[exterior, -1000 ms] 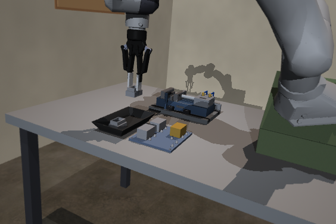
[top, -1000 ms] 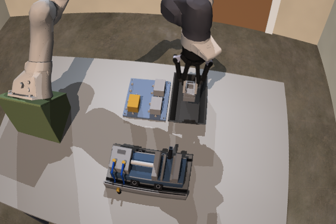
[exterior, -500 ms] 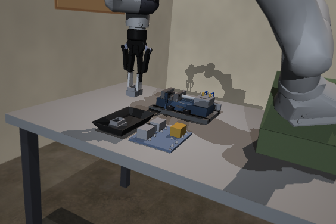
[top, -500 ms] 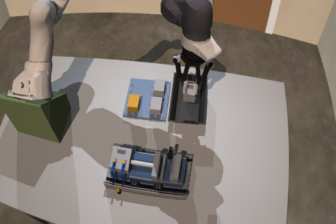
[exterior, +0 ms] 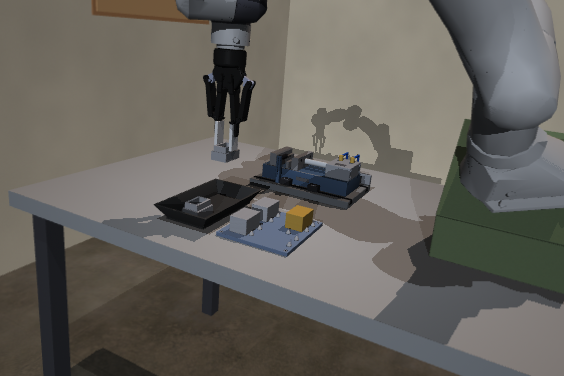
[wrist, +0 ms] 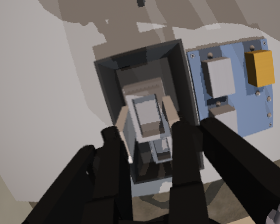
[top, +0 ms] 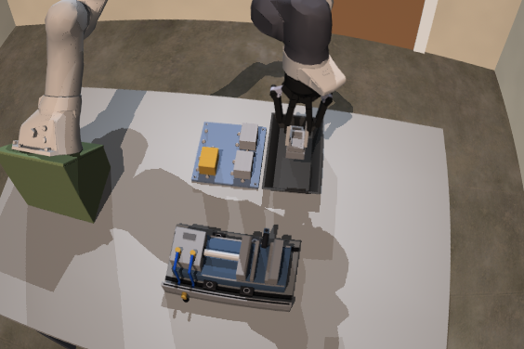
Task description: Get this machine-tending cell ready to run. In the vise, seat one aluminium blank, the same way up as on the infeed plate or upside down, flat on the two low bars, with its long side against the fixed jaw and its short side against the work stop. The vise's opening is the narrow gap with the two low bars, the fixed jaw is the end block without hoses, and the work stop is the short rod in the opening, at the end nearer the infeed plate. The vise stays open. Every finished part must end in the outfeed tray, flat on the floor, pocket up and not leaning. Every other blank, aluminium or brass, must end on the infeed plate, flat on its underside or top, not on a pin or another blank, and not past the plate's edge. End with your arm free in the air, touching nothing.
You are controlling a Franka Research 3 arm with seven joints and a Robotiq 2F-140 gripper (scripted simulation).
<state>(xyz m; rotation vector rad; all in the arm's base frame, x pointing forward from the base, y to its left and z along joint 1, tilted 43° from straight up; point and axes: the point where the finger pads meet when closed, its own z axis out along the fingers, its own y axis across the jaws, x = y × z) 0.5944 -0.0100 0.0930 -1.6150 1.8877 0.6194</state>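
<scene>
The aluminium blank is 160 mm below my hand, 120 mm behind it and 20 mm to the left of it. The rest, counted from my hand: brass blank (210 mm behind, 160 mm below, 30 mm to the left); blue vise (260 mm to the right, 140 mm below, 140 mm behind).
</scene>
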